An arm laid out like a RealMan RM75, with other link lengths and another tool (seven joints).
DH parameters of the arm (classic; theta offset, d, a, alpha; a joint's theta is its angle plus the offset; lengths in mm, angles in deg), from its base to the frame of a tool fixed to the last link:
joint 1: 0 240.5 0 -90
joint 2: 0 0 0 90
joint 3: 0 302.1 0 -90
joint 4: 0 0 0 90
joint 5: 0 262.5 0 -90
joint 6: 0 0 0 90
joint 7: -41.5 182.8 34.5 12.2
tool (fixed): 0 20 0 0
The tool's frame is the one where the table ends.
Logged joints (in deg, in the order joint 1, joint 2, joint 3, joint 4, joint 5, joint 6, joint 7), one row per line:
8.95, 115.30, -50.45, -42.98, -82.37, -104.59, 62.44
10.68, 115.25, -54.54, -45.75, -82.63, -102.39, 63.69
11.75, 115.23, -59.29, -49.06, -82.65, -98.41, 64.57
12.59, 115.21, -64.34, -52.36, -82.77, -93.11, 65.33
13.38, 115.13, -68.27, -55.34, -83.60, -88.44, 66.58
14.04, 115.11, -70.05, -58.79, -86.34, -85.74, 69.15
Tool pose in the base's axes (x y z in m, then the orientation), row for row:
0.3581, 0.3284, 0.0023, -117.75, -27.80, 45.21
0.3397, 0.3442, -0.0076, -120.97, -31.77, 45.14
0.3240, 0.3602, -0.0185, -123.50, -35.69, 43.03
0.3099, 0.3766, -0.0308, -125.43, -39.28, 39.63
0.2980, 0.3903, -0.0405, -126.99, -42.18, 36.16
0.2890, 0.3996, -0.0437, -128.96, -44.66, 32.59
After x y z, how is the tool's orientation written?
As a rotation vector, in degrees.
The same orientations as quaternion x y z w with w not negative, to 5 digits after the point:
-0.82340, -0.19440, 0.31614, 0.42926
-0.83421, -0.21909, 0.31129, 0.39900
-0.84337, -0.24372, 0.29385, 0.37813
-0.85092, -0.26648, 0.26885, 0.36422
-0.85705, -0.28467, 0.24404, 0.35338
-0.86452, -0.29939, 0.21848, 0.33946

